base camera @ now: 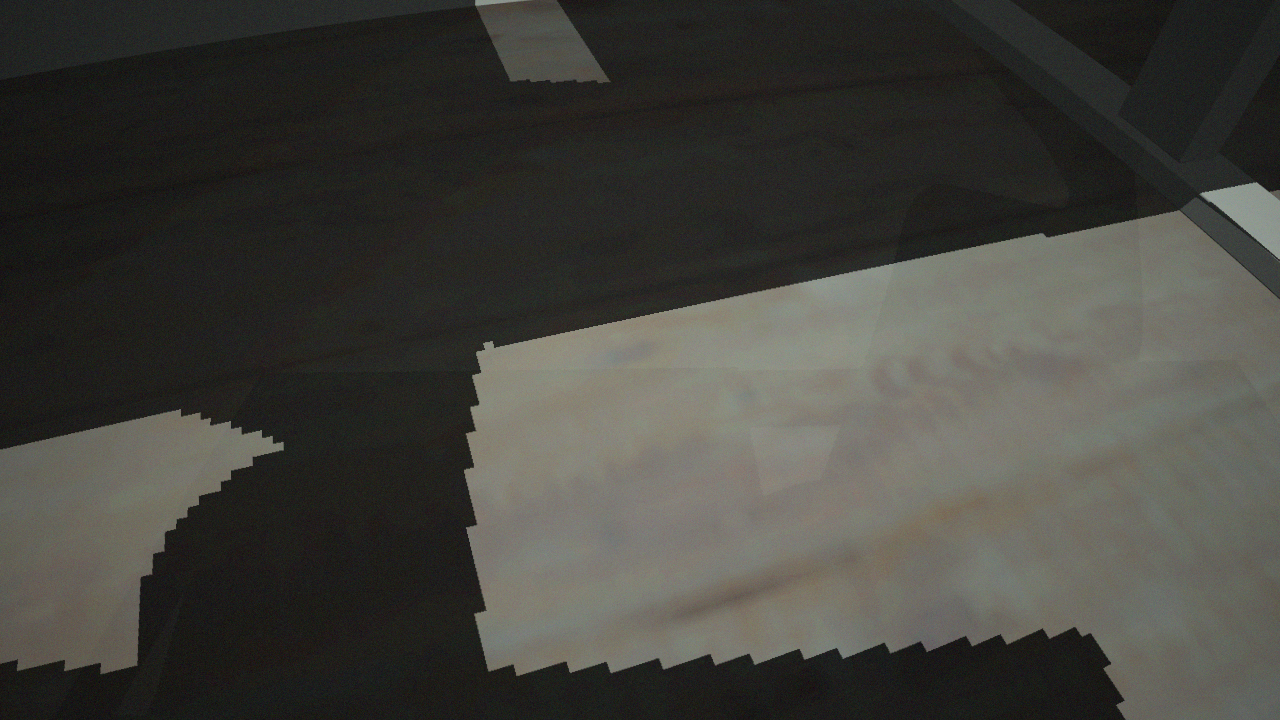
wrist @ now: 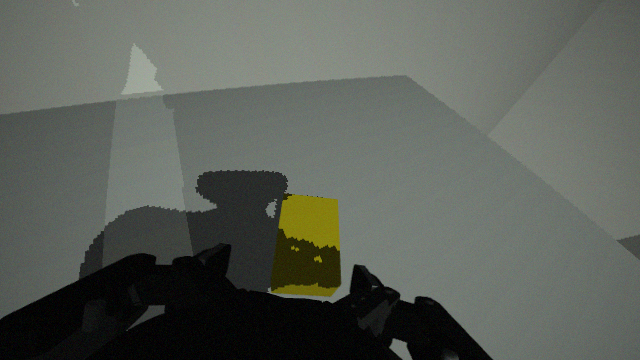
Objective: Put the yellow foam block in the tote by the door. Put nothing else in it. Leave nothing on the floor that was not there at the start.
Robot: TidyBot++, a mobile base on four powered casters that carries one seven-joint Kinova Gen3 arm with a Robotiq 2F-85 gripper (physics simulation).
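Places are measured from the arm's base along level axes (x ahead, y left, z up), in centimetres.
Where they show: gripper, fingertip midpoint: (wrist: pixel 291 268).
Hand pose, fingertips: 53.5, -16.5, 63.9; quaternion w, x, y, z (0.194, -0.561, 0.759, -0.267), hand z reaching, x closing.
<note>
After its pixels a point has its place, as x, y, z.
The yellow foam block (wrist: pixel 312 215) @[59.9, -19.7, 59.9] stands on a grey, flat surface (wrist: pixel 450 210) @[61.0, -41.5, 55.4] in the wrist view, a little right of the middle. A dark shadow covers the lower part of its face. My gripper (wrist: pixel 291 268) @[53.5, -16.5, 63.9] is open, with its fingertips at the bottom of the wrist view. The block shows beyond the gap between the fingers, nearer to the right fingertip, and is not gripped. How far it is from the fingers is hard to tell. The tote and the door cannot be made out in either view.
The grey surface has a far edge and a corner at the upper right, with paler planes beyond. In the base camera view, a wooden floor (base camera: pixel 671 501) @[31.8, -4.8, -39.6] has bright patches and dark shadows. A grey frame with a long low bar (base camera: pixel 1056 67) @[77.5, -47.6, -37.1] and an upright stands at the upper right.
</note>
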